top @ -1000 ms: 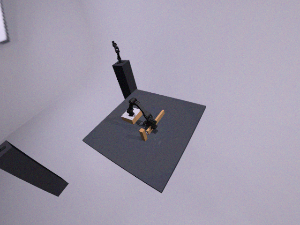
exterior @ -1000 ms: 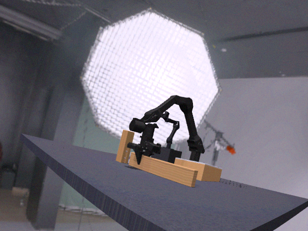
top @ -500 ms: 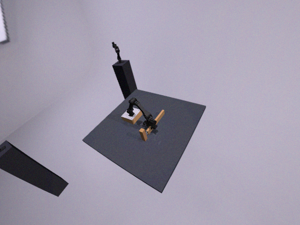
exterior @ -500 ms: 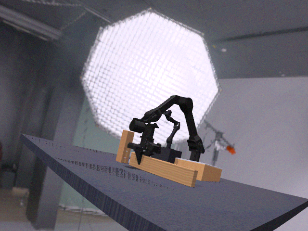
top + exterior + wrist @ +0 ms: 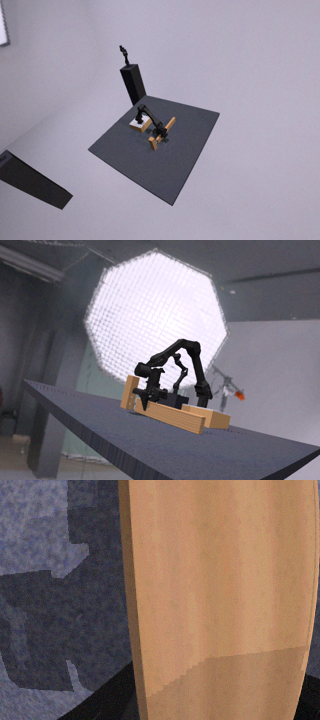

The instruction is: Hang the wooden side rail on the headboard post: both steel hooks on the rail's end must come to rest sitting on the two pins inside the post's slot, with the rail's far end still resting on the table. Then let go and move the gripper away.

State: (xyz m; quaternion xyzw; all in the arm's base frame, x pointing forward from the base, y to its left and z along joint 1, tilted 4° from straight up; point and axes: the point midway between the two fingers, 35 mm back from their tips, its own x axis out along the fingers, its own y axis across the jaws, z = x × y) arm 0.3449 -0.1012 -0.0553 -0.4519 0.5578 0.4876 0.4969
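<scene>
Now: the wooden headboard post 160 mm to the right of my gripper tip, 60 mm above it and 10 mm behind it.
</scene>
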